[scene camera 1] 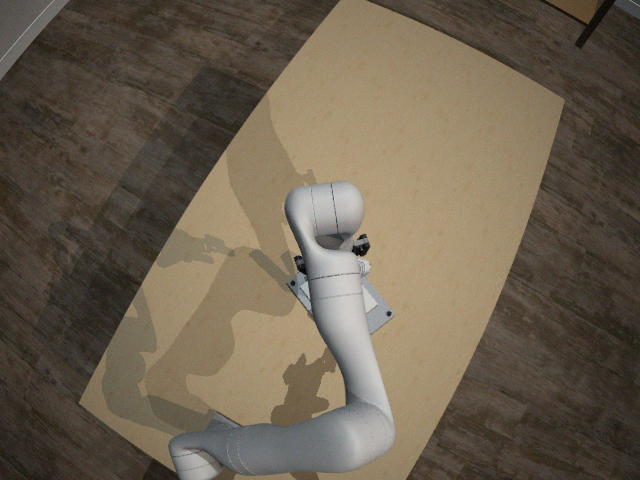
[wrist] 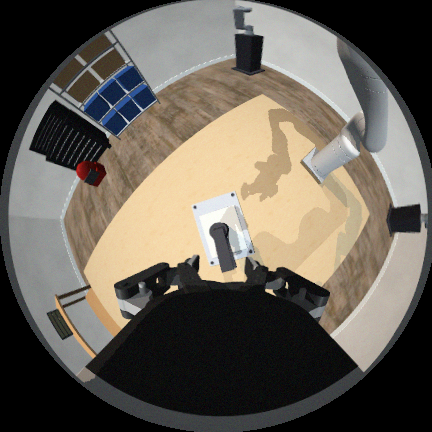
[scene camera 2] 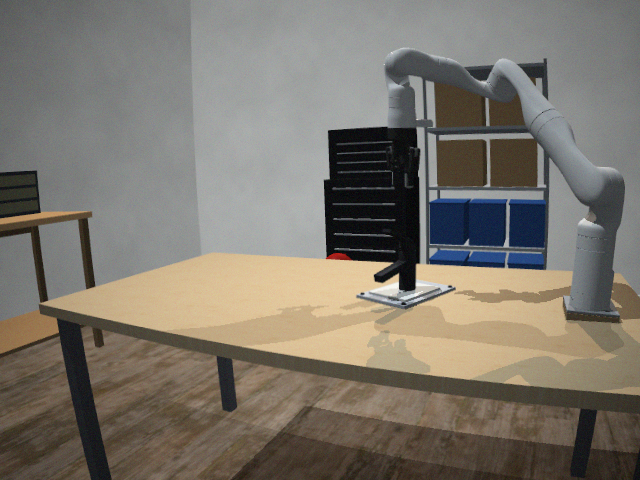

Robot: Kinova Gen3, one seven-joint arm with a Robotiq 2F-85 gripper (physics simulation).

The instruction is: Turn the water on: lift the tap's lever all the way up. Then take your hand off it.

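Frame: origin at the arm's base, x right, y ahead, z up, level; millimetres.
Seen in the pictures: gripper, fingertip midpoint: (wrist: 221, 262) (scene camera 2: 402, 186); arm's base, origin of the base link: (wrist: 319, 165) (scene camera 2: 587, 305).
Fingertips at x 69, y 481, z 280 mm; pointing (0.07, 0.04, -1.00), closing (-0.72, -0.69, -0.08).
Note:
Pixels of each thing's top centre, then the offset from my fingertips to it. "*": a spot on its surface instead. Level surfaces: height alone.
- thin lever, middle of its top: (wrist: 221, 251) (scene camera 2: 397, 227) dx -2, dy +14, dz -108 mm
- dark bar, surface spot: (wrist: 227, 252) * dx -14, dy +8, dz -123 mm
- table, its level: dz -302 mm
The black tap post (scene camera 2: 407, 276) (wrist: 218, 230) stands on a pale plate (scene camera 1: 381, 321) (scene camera 2: 368, 296) (wrist: 214, 202). In scene view 2 its spout (scene camera 2: 389, 270) sticks out low to the left. The thin lever (scene camera 2: 395, 234) shows faintly above it against the black cabinet, its outer end seeming raised. In the wrist view a dark bar (wrist: 227, 252) runs from the post toward me; lever and spout overlap there, and I cannot separate them. My gripper (scene camera 2: 403, 178) (wrist: 221, 262) is open and empty, well above the tap and apart from it. The arm hides the tap in scene view 1.
The table (scene camera 1: 439, 155) (scene camera 2: 232, 299) (wrist: 165, 185) carries the tap and the arm's base (scene camera 2: 592, 268) (wrist: 332, 157). Beyond it stand a black drawer cabinet (scene camera 2: 361, 196) (wrist: 70, 137), a shelf rack with boxes and blue bins (scene camera 2: 449, 222), and a red object (scene camera 2: 338, 256) (wrist: 90, 172).

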